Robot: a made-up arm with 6 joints.
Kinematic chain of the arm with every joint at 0, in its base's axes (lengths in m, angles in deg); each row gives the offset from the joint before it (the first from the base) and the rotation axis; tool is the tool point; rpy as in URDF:
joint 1: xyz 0 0 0.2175 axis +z
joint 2: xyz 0 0 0 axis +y
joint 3: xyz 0.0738 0 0.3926 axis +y
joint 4: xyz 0.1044 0 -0.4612 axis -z
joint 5: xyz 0 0 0 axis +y
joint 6: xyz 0.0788 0 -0.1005 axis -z
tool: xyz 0 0 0 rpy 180 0 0
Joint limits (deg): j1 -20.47..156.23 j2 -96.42..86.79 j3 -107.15..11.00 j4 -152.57..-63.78 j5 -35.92..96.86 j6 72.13..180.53
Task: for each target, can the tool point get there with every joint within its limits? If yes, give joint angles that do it. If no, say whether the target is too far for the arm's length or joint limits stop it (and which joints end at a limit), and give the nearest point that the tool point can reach.
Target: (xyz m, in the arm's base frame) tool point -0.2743 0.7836 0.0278
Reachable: yes | joints 110.70 52.86 -92.80 -136.78 51.56 142.08
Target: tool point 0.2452 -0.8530 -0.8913
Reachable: no: too far | nearest point 0.4011 -0.2546 -0.3844 | short by 0.800 m
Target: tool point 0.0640 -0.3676 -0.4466
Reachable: no: joint limits stop it (at a limit: joint 1, joint 2, joint 5) | nearest point 0.1707 -0.1796 -0.3457 | short by 0.239 m
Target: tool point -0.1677 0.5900 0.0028
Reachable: yes | joints 96.20 40.96 -62.07 -89.50 -15.64 120.80
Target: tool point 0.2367 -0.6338 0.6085
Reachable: no: joint limits stop it (at a limit: joint 2, joint 3, joint 5) | nearest point 0.2449 -0.6557 0.6616 | short by 0.058 m
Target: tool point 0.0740 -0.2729 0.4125
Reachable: no: joint limits stop it (at a limit: joint 1, joint 5) | nearest point 0.1162 -0.1599 0.4125 | short by 0.121 m
